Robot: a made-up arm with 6 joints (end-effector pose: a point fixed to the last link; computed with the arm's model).
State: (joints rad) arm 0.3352 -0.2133 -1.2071 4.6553 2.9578 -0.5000
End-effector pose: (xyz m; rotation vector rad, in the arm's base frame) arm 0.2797 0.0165 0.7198 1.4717 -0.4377 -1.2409
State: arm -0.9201 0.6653 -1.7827 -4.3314 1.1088 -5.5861
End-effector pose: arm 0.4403 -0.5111 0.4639 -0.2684 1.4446 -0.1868
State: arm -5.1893 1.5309 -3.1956 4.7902 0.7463 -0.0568
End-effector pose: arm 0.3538 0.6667 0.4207 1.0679 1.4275 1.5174
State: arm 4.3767 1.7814 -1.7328 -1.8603 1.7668 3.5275
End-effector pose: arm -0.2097 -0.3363 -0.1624 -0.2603 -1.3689 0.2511
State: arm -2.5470 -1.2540 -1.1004 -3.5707 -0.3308 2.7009
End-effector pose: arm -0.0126 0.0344 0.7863 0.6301 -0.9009 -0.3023
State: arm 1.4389 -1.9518 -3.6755 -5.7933 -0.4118 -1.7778
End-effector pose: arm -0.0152 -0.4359 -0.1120 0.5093 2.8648 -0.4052
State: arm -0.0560 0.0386 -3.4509 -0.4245 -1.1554 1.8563
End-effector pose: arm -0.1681 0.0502 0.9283 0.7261 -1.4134 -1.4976
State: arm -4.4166 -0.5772 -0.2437 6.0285 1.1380 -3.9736
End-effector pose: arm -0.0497 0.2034 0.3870 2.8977 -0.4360 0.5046
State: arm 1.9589 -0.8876 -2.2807 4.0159 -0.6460 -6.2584
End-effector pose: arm 0.0189 -0.2460 0.9657 -0.8870 0.1206 2.7221
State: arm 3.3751 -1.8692 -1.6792 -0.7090 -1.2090 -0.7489
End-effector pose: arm 0.5845 0.0739 0.5372 -0.4750 1.5694 -1.1247
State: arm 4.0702 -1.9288 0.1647 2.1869 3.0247 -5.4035
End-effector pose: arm 0.0989 0.0343 0.4621 -1.5054 0.8094 -0.3657
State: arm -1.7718 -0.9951 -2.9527 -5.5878 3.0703 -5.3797
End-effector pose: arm 0.1314 0.4252 0.7425 1.3574 -2.0243 0.8339
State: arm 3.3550 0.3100 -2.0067 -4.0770 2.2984 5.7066
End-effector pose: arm -0.4391 -0.1790 0.8181 1.5765 -0.7942 2.5616
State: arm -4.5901 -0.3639 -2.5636 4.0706 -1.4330 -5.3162
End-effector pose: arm -0.0676 -0.0289 0.9596 1.3128 -1.4500 -1.8824
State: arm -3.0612 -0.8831 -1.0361 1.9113 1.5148 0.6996
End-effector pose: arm -0.1280 -0.0828 0.8377 0.1647 1.6065 -2.2122
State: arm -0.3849 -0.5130 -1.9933 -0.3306 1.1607 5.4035
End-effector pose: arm 0.1082 -0.0609 1.0246 1.8410 0.3580 0.9757
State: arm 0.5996 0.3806 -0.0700 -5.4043 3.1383 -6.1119
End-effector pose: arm 0.0816 0.1147 0.3736 0.3684 0.2870 2.9991
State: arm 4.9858 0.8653 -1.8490 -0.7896 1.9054 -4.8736
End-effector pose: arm 0.0955 -0.5942 0.3171 0.5695 -2.0122 -0.9809
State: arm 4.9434 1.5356 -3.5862 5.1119 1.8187 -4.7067
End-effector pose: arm 0.0633 -0.6445 0.5128 -0.2475 -2.0413 0.3788
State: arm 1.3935 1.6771 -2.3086 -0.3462 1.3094 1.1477
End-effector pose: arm 0.1222 0.5640 -0.0694 2.3518 0.5439 0.1006
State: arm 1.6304 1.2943 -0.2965 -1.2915 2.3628 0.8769
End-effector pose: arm 0.0922 0.0868 0.1654 -0.5286 0.8402 0.2363
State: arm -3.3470 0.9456 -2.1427 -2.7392 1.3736 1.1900
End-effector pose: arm -0.7126 0.1750 0.4684 0.2086 -0.8233 -2.0891
